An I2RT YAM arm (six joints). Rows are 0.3 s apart.
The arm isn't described. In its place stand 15 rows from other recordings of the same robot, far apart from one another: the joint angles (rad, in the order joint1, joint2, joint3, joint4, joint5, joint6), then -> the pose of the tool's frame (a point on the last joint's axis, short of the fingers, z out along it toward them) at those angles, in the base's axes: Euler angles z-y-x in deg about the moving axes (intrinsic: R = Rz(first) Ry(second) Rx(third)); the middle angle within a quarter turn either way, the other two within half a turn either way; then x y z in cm.
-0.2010, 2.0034, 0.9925, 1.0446, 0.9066, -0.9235 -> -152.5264, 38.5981, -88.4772, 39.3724, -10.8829, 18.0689
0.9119, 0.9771, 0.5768, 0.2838, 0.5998, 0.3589 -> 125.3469, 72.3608, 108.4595, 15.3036, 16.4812, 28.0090
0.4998, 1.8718, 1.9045, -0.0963, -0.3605, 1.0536 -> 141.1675, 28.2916, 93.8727, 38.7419, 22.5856, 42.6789
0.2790, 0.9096, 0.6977, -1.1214, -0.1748, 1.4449 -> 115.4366, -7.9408, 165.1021, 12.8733, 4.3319, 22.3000
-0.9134, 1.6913, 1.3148, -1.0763, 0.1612, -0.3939 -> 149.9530, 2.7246, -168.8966, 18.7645, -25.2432, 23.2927
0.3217, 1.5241, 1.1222, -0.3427, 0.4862, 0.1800 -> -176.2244, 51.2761, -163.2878, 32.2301, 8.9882, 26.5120
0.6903, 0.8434, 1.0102, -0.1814, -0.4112, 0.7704 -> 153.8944, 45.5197, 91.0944, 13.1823, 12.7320, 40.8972
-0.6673, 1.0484, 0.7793, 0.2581, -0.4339, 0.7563 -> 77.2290, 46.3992, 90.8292, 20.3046, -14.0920, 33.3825
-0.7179, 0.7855, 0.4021, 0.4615, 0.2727, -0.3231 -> -133.2436, 72.1827, -75.7850, 13.7516, -13.2831, 27.2640
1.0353, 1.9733, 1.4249, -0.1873, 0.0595, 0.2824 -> -144.4299, 46.3123, 165.9008, 22.8876, 38.1604, 20.6370
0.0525, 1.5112, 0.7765, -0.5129, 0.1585, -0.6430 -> -140.1039, 9.4644, -161.6700, 26.0898, 0.8083, 15.3814
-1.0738, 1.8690, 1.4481, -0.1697, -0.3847, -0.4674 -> 167.9765, 56.6864, -160.0184, 21.8940, -37.5624, 26.0928
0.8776, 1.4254, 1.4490, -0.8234, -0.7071, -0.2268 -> -113.7397, 51.6073, 151.3989, 17.1157, 24.2227, 36.7995
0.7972, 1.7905, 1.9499, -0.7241, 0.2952, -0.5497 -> -93.7991, 39.7144, -131.7292, 28.7725, 27.9775, 41.1453
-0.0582, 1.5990, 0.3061, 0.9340, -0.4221, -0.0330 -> -178.2519, 70.1394, 160.5856, 25.2467, -0.0101, 12.0858
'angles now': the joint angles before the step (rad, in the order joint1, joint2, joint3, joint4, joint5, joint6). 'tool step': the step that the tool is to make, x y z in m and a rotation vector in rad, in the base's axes. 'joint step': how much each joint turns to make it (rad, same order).
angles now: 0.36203, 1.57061, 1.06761, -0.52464, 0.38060, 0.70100
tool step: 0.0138, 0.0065, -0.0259, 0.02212, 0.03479, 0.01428
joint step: 0.00001, 0.09399, -0.00148, 0.06911, -0.03569, 0.00468
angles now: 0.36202, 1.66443, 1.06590, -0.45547, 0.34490, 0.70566
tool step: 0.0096, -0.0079, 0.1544, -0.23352, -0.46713, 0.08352
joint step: -0.01231, -0.17168, 0.28536, 0.06703, 0.20603, -0.37065
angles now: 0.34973, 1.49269, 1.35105, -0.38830, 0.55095, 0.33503
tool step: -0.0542, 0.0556, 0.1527, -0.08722, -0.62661, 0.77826
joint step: 0.16824, -0.08167, 0.27452, 0.32532, -0.54427, -0.45600
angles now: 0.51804, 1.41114, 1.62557, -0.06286, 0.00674, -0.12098
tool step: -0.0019, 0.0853, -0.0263, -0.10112, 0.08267, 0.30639
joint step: 0.19825, 0.15333, 0.08468, -0.05820, -0.11097, -0.02483
